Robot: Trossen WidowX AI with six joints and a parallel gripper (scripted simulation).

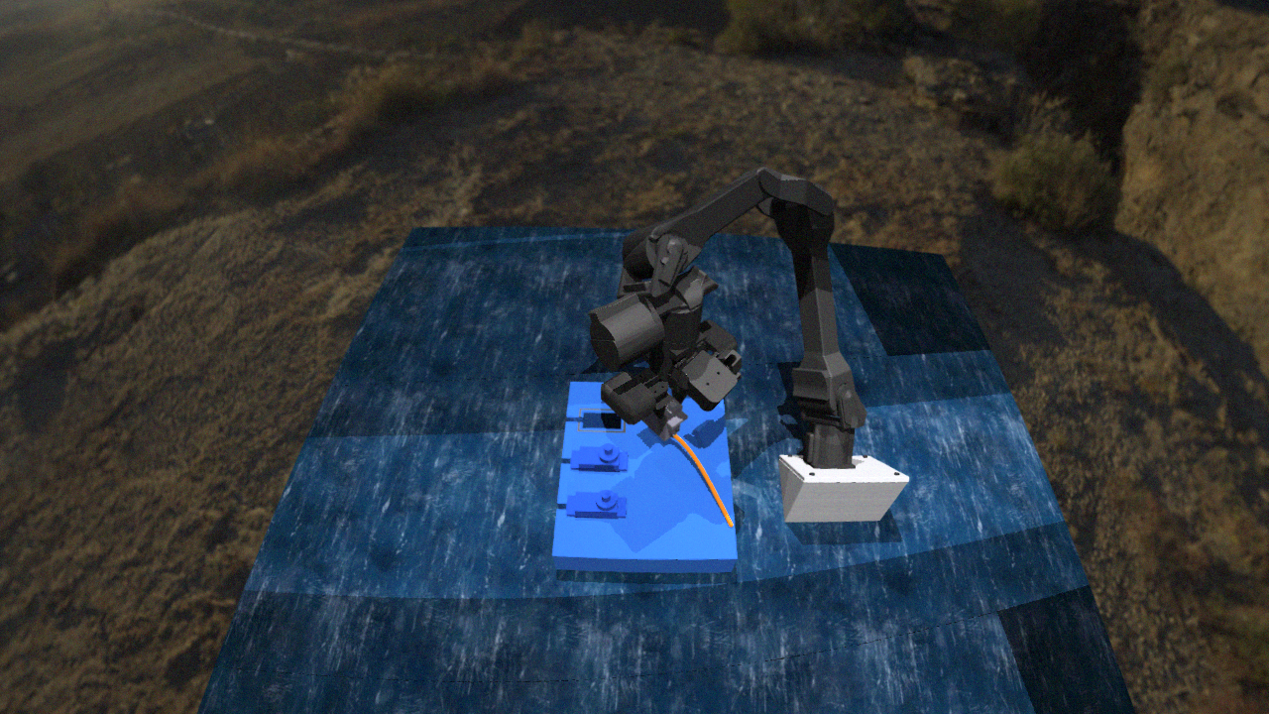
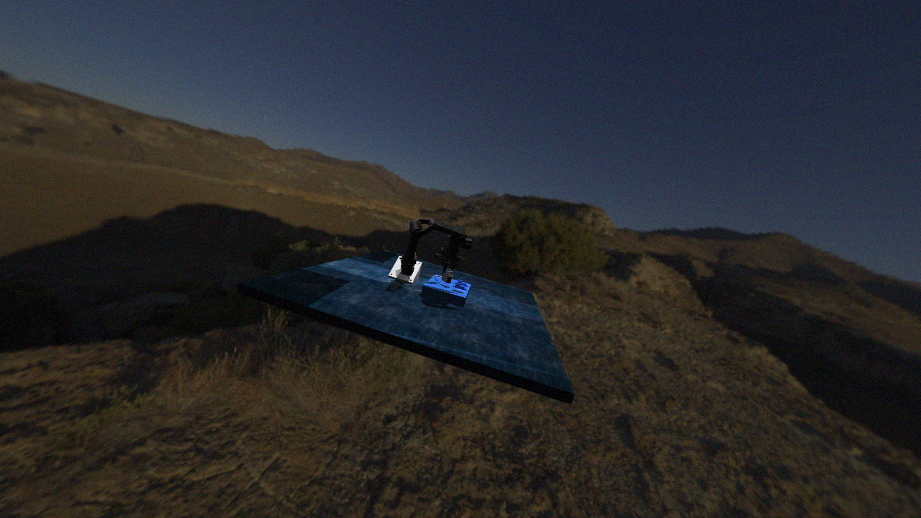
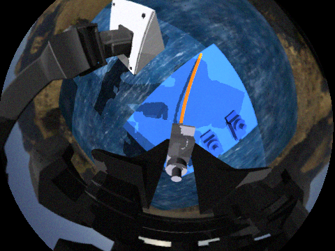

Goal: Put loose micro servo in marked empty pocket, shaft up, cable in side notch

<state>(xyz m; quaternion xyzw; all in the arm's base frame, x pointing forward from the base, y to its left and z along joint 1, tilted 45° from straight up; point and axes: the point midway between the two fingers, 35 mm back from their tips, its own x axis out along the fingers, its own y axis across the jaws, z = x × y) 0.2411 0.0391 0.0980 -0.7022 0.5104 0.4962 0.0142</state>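
Right now the blue deck is 100 mm below my gripper tip, 40 mm to the left of it and 20 mm behind it.
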